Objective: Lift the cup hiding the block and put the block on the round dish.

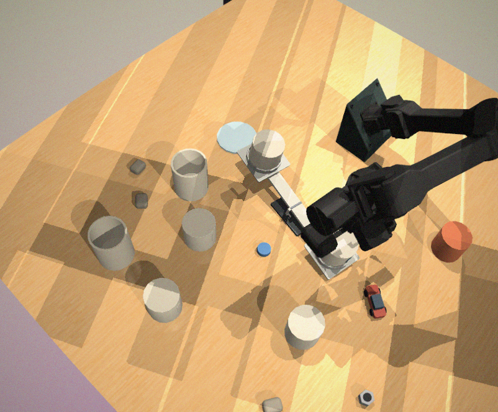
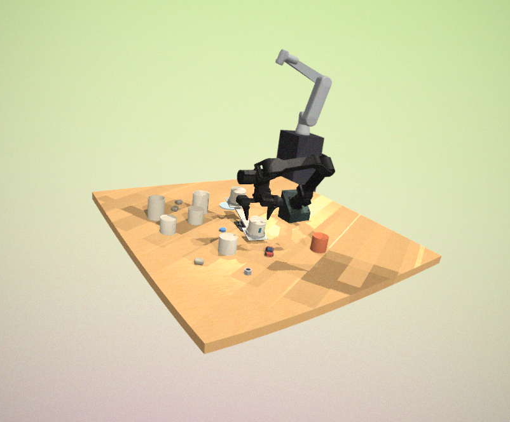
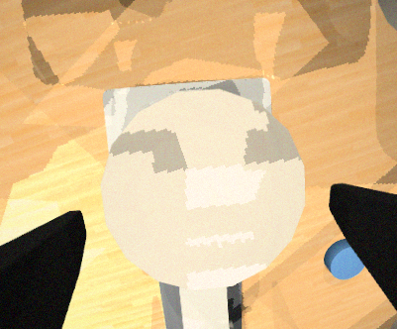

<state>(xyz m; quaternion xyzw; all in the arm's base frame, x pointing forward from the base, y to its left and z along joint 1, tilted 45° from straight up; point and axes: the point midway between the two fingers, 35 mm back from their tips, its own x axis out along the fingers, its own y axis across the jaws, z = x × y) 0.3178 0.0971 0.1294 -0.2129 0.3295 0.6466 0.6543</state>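
Right now the pale green block is 5 cm below my gripper tip. From my gripper tip the other things lie so: grey balance (2 cm behind, 13 cm to the right, 5 cm below); blue disc (9 cm ahead, 11 cm to the right, 8 cm below); red toy car (1 cm ahead, 13 cm to the left, 8 cm below).
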